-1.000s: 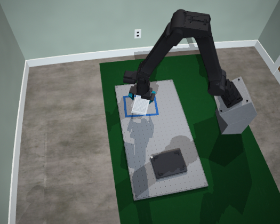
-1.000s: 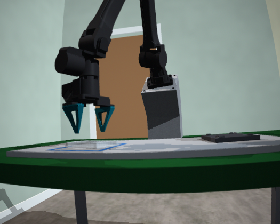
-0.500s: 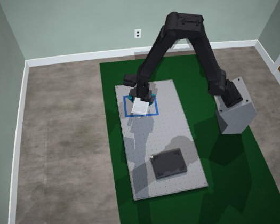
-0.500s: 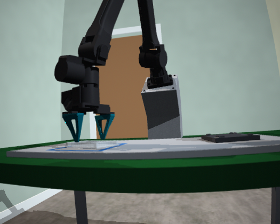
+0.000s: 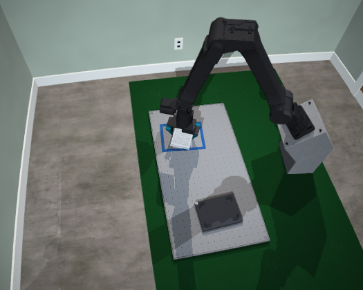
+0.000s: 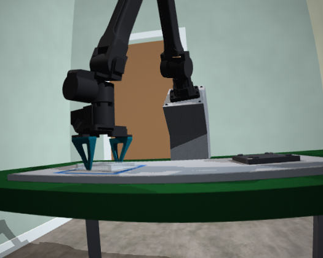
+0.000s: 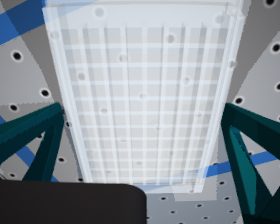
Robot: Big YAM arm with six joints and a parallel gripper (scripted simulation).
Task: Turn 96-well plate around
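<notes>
Now: hand 1 cm above the 96-well plate. The rest, counted from my hand: plate nest N1: 39 cm to the left, 4 cm behind; then A1 label: 33 cm to the left, 3 cm ahead.
</notes>
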